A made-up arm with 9 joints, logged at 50 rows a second.
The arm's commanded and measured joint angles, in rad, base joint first. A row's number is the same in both.
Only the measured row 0 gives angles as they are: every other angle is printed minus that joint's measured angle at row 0.
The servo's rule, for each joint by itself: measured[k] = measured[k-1] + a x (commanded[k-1-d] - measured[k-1]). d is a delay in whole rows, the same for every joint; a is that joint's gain. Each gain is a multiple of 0.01, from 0.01 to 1. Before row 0 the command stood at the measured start. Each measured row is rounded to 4 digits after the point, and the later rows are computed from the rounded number. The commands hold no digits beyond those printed.
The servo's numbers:
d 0
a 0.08 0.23 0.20 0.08 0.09 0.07 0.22 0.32 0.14
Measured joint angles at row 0:
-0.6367, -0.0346, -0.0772, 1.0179, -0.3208, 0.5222, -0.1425, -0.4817, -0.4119
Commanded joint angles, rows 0 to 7:
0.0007, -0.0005, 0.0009, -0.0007, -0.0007, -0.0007, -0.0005, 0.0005, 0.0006
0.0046, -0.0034, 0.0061, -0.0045, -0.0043, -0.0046, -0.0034, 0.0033, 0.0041
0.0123, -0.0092, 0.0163, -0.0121, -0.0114, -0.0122, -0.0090, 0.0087, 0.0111
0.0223, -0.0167, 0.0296, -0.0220, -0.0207, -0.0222, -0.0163, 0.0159, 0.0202
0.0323, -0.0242, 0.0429, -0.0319, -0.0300, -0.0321, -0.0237, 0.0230, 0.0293
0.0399, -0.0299, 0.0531, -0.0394, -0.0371, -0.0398, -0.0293, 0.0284, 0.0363
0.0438, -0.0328, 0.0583, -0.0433, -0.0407, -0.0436, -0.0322, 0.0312, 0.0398
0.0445, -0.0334, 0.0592, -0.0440, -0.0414, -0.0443, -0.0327, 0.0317, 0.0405
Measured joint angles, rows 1 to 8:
0.0001, -0.0001, 0.0002, -0.0001, -0.0001, 0.0000, -0.0001, 0.0002, 0.0001
0.0005, -0.0009, 0.0014, -0.0005, -0.0005, -0.0003, -0.0008, 0.0012, 0.0007
0.0014, -0.0028, 0.0044, -0.0014, -0.0015, -0.0011, -0.0026, 0.0036, 0.0022
0.0031, -0.0060, 0.0094, -0.0030, -0.0032, -0.0026, -0.0056, 0.0075, 0.0047
0.0054, -0.0102, 0.0161, -0.0053, -0.0056, -0.0047, -0.0096, 0.0125, 0.0081
0.0082, -0.0147, 0.0235, -0.0080, -0.0084, -0.0072, -0.0139, 0.0176, 0.0120
0.0110, -0.0189, 0.0305, -0.0108, -0.0113, -0.0097, -0.0179, 0.0220, 0.0159
0.0137, -0.0222, 0.0362, -0.0135, -0.0140, -0.0121, -0.0212, 0.0251, 0.0193

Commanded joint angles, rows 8 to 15:
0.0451, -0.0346, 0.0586, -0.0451, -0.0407, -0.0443, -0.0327, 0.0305, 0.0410
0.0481, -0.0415, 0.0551, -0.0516, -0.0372, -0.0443, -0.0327, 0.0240, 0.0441
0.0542, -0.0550, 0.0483, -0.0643, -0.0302, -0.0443, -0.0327, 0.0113, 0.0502
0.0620, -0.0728, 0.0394, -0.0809, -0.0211, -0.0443, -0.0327, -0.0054, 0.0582
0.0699, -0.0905, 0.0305, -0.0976, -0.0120, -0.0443, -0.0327, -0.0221, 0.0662
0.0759, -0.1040, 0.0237, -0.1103, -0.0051, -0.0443, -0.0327, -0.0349, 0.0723
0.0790, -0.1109, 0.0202, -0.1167, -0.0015, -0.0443, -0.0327, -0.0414, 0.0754
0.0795, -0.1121, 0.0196, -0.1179, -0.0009, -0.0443, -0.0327, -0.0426, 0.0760
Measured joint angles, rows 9 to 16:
0.0162, -0.0251, 0.0407, -0.0160, -0.0164, -0.0144, -0.0237, 0.0268, 0.0223
0.0188, -0.0289, 0.0436, -0.0188, -0.0183, -0.0165, -0.0257, 0.0259, 0.0254
0.0216, -0.0349, 0.0445, -0.0224, -0.0194, -0.0184, -0.0272, 0.0212, 0.0289
0.0248, -0.0436, 0.0435, -0.0271, -0.0196, -0.0202, -0.0284, 0.0127, 0.0330
0.0284, -0.0544, 0.0409, -0.0327, -0.0189, -0.0219, -0.0293, 0.0016, 0.0376
0.0322, -0.0658, 0.0375, -0.0389, -0.0177, -0.0235, -0.0300, -0.0101, 0.0425
0.0359, -0.0762, 0.0340, -0.0451, -0.0162, -0.0250, -0.0306, -0.0201, 0.0471
0.0394, -0.0845, 0.0311, -0.0509, -0.0148, -0.0264, -0.0311, -0.0273, 0.0511

